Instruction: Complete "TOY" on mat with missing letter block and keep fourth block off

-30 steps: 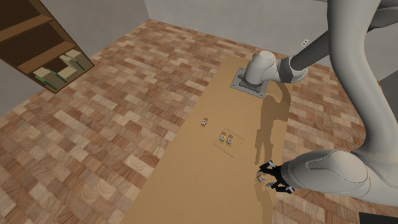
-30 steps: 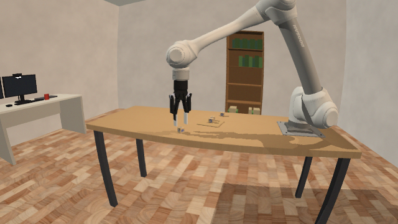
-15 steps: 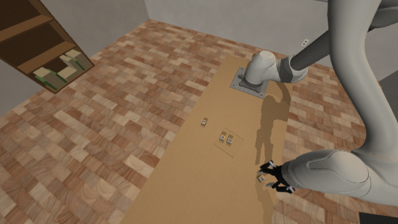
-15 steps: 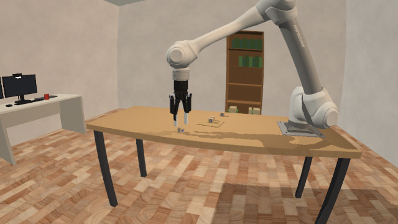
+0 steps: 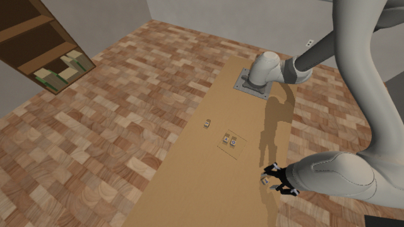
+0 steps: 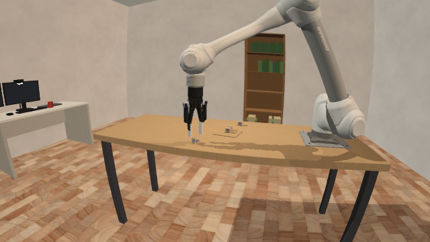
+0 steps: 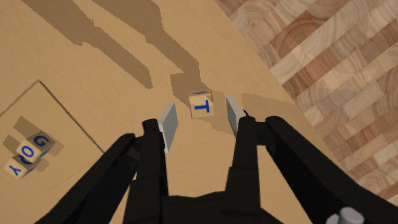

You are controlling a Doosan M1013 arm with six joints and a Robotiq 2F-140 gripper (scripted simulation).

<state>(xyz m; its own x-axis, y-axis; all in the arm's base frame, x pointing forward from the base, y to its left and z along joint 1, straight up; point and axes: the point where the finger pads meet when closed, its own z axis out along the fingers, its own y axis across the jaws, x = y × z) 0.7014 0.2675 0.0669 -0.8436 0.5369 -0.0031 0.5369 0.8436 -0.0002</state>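
Now: hand 60 mm above the T block. The rest, counted from my hand: O block: 110 mm behind, 240 mm to the right, 50 mm below; thin mat: 110 mm behind, 240 mm to the right, 70 mm below; Y block: 110 mm behind, 280 mm to the right, 50 mm below.
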